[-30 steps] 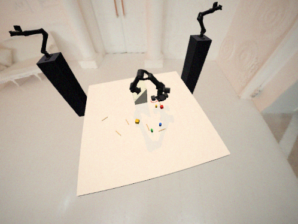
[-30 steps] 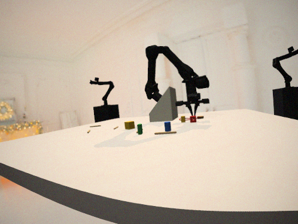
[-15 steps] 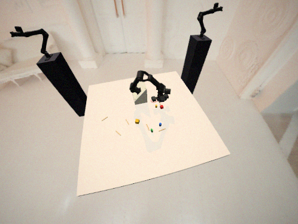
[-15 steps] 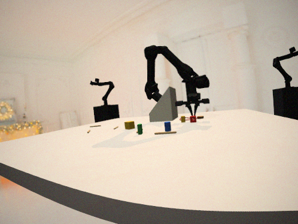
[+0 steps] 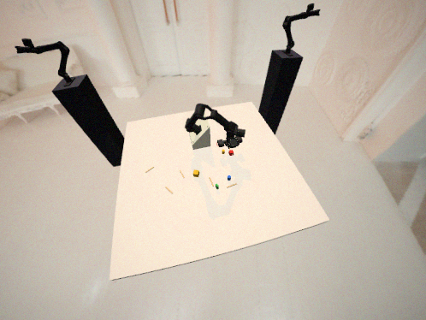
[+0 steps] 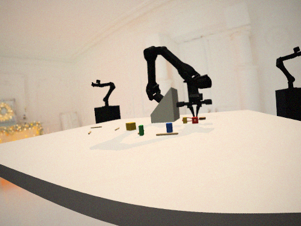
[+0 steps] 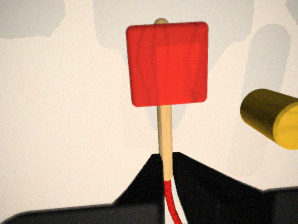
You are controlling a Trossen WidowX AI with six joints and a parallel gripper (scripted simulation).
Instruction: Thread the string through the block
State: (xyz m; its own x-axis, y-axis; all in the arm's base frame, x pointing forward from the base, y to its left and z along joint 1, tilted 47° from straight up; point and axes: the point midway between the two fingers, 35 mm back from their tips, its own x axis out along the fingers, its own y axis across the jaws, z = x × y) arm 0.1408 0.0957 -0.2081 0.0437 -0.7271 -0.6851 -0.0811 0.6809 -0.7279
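Now: gripper tip 50 mm short of the red block. Round my gripper tip: blue cylinder: 270 mm ahead, 70 mm to the right; yellow round button: 30 mm ahead, 50 mm to the right; round wooden button: 100 mm behind, 30 mm to the left, 10 mm below.
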